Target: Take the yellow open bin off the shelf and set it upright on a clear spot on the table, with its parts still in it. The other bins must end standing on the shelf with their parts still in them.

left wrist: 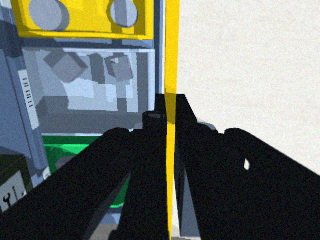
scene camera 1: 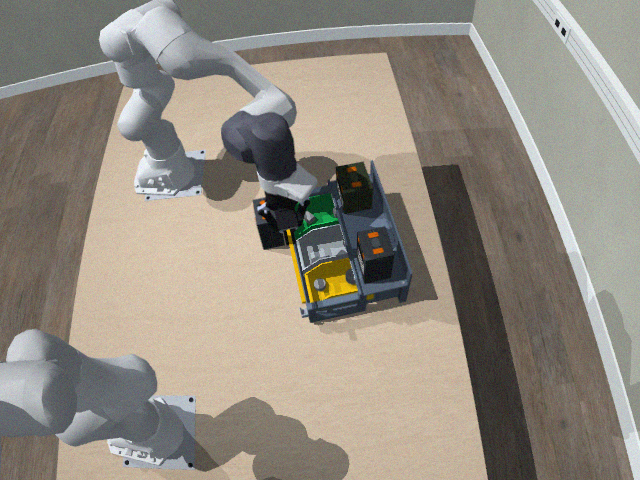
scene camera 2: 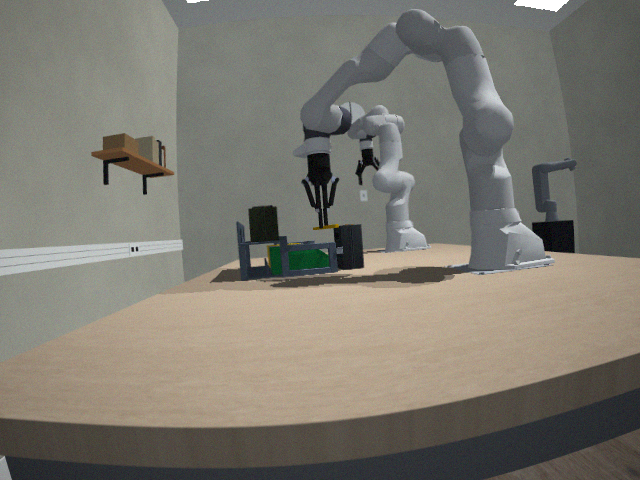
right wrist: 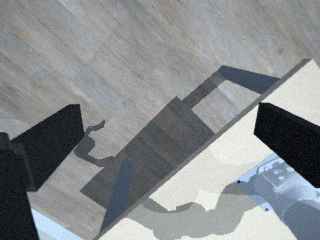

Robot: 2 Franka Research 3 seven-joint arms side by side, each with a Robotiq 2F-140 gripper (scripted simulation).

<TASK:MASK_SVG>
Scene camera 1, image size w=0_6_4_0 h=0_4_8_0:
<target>my left gripper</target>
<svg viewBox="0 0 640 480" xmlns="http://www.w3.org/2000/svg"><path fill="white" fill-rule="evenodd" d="M279 231L279 233L284 233L286 246L289 245L287 230ZM290 229L293 244L296 244L294 231L296 231L298 228ZM309 197L298 205L297 211L301 210L303 219L306 208L310 204ZM264 191L265 203L257 205L258 214L265 218L274 231L278 231L277 221L268 208L274 211L278 210L278 207L288 205L295 207L298 202Z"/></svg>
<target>blue-grey shelf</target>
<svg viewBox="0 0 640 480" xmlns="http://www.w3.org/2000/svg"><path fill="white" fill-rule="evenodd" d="M373 160L371 160L370 174L368 174L373 187L372 209L344 214L336 187L336 180L330 181L328 179L327 186L314 188L309 196L331 193L358 293L310 303L297 244L293 244L307 305L305 309L299 307L302 318L309 317L310 323L366 311L366 304L394 297L398 297L399 303L406 302L413 273ZM385 226L395 254L391 278L364 284L357 260L357 232Z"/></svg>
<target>green bin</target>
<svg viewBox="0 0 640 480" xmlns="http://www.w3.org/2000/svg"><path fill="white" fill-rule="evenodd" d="M331 193L309 197L310 204L306 211L314 215L315 220L311 224L303 220L302 226L297 226L298 229L294 231L296 240L312 229L339 224L338 217L335 218L333 214L333 208L335 207Z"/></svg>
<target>yellow bin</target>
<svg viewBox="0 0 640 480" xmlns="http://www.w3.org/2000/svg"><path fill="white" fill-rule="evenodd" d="M349 258L321 263L304 274L310 302L358 293L356 284L347 283L345 278L346 271L351 269ZM318 278L322 278L326 282L326 288L323 291L317 291L314 288L314 281Z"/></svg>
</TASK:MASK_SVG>
